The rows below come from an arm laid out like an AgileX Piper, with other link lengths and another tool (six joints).
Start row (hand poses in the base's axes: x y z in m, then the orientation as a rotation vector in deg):
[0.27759, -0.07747, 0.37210, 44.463, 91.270, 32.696]
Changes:
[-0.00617, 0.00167, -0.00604, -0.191, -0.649, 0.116]
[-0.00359, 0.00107, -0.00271, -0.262, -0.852, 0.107]
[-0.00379, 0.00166, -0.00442, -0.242, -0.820, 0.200]
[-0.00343, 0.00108, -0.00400, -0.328, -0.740, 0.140]
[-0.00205, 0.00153, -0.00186, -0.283, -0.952, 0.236]
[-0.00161, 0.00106, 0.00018, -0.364, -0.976, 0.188]
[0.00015, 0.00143, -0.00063, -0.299, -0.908, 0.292]
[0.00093, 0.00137, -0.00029, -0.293, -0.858, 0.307]
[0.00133, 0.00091, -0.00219, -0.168, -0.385, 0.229]
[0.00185, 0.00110, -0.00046, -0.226, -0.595, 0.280]
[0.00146, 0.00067, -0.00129, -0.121, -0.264, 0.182]
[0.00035, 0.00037, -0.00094, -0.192, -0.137, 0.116]
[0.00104, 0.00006, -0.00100, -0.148, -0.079, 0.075]
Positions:
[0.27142, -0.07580, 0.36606, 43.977, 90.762, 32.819]
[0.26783, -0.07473, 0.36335, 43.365, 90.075, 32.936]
[0.26404, -0.07307, 0.35893, 42.712, 89.456, 33.126]
[0.26061, -0.07199, 0.35493, 42.071, 88.898, 33.177]
[0.25856, -0.07046, 0.35307, 41.312, 88.178, 33.394]
[0.25695, -0.06940, 0.35325, 40.518, 87.428, 33.514]
[0.25710, -0.06797, 0.35262, 39.726, 86.772, 33.742]
[0.25803, -0.06660, 0.35233, 38.948, 86.165, 33.970]
[0.25936, -0.06569, 0.35014, 38.506, 85.938, 34.112]
[0.26121, -0.06459, 0.34968, 37.902, 85.548, 34.301]
[0.26267, -0.06392, 0.34839, 37.577, 85.402, 34.412]
[0.26302, -0.06355, 0.34745, 37.293, 85.363, 34.385]
[0.26406, -0.06349, 0.34645, 37.095, 85.351, 34.347]

